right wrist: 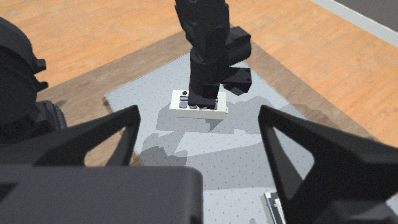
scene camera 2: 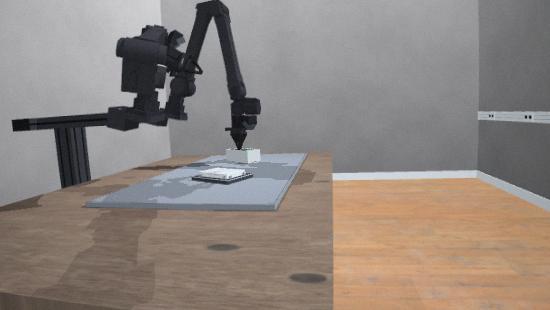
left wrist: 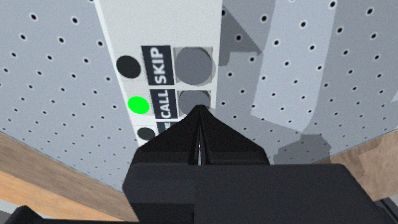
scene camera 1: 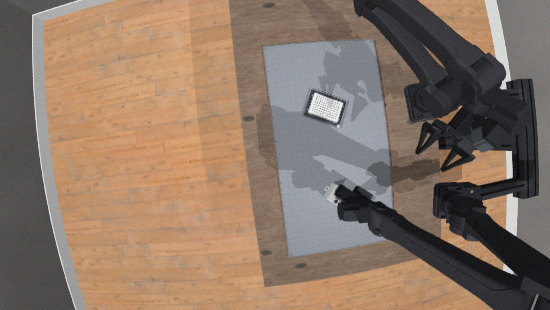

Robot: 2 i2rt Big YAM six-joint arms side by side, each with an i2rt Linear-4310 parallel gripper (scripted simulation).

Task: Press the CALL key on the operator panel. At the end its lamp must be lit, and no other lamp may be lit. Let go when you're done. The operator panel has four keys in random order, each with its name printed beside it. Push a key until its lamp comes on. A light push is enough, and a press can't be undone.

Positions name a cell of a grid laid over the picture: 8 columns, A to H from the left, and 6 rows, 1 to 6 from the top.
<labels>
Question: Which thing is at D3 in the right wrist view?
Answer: A white operator panel.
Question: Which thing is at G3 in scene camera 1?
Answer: My right gripper.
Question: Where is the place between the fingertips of my left gripper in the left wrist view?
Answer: At E3
</labels>
